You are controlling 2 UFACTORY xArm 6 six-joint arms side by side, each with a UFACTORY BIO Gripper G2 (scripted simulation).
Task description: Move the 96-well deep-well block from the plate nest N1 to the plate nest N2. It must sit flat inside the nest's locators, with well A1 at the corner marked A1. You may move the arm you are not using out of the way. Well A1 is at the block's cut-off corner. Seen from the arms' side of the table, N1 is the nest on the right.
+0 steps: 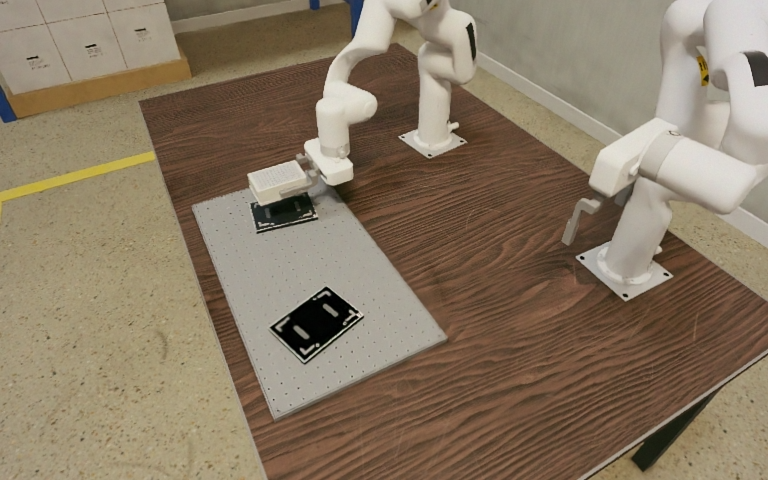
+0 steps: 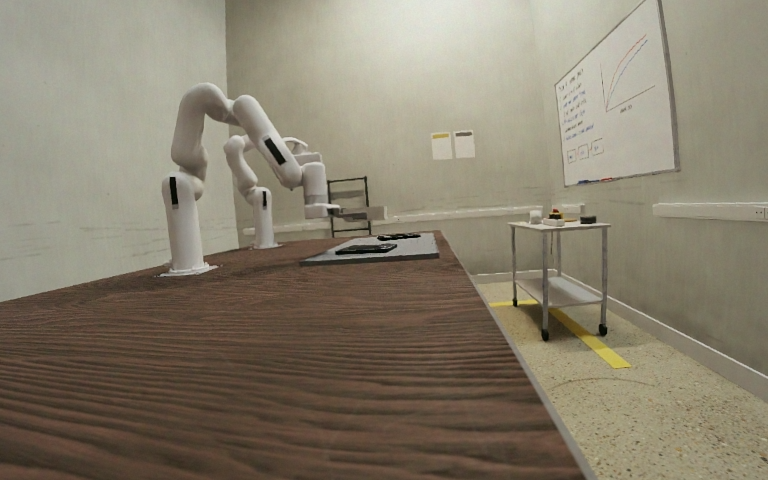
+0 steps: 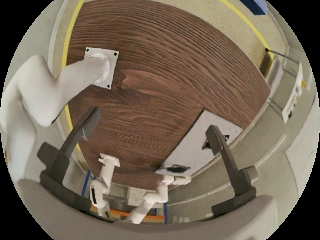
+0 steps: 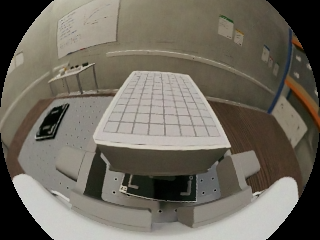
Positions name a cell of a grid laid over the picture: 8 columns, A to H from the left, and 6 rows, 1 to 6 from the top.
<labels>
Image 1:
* my left gripper: G3
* my right gripper: C3
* white deep-well block: C3
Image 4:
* white deep-well block: D4
</labels>
